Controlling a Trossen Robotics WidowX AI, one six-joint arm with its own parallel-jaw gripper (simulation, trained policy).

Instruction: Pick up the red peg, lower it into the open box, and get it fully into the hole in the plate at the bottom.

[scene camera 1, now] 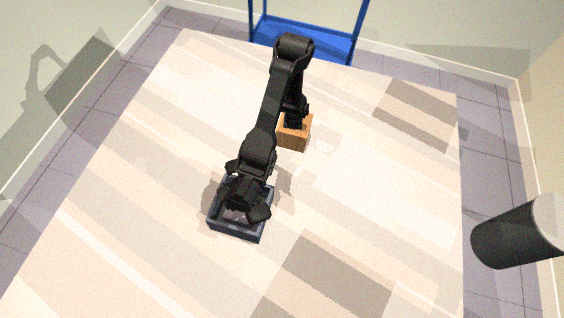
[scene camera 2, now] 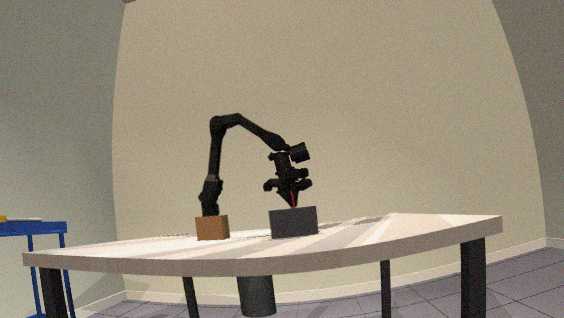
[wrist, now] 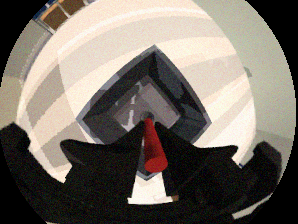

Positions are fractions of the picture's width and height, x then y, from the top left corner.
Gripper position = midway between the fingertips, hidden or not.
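Scene camera 2 shows the gripper (scene camera 2: 0.52, 0.65). A grey box (scene camera 1: 0.38, 0.69) is visible, and the gripper appears in scene camera 1 (scene camera 1: 0.43, 0.64) too. A red peg (wrist: 0.52, 0.72) is visible; the gripper is likewise present in the wrist view (wrist: 0.50, 0.56).
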